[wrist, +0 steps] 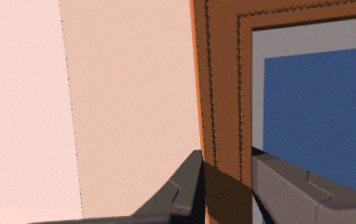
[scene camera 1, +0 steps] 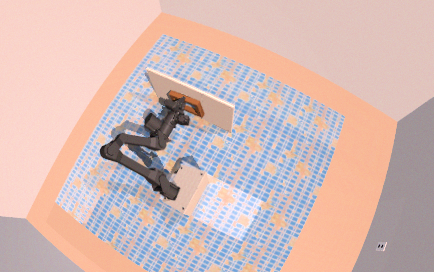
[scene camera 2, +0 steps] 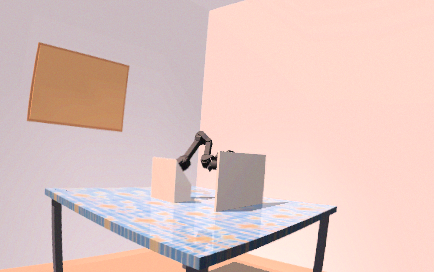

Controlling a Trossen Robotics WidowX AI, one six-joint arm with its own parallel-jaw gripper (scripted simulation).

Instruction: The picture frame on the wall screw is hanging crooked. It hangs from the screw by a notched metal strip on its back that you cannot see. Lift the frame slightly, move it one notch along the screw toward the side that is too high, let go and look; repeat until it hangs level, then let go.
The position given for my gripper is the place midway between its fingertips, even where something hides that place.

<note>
My gripper point(wrist: 222, 156) carries a picture frame point(wrist: 273, 82). Further things: a wall panel point(scene camera 2: 240, 177).
The wall panel shows as well in the wrist view point(wrist: 131, 78) and in scene camera 1 point(scene camera 1: 219, 112). Scene camera 2 misses the picture frame, which is hidden by the wall panel.
</note>
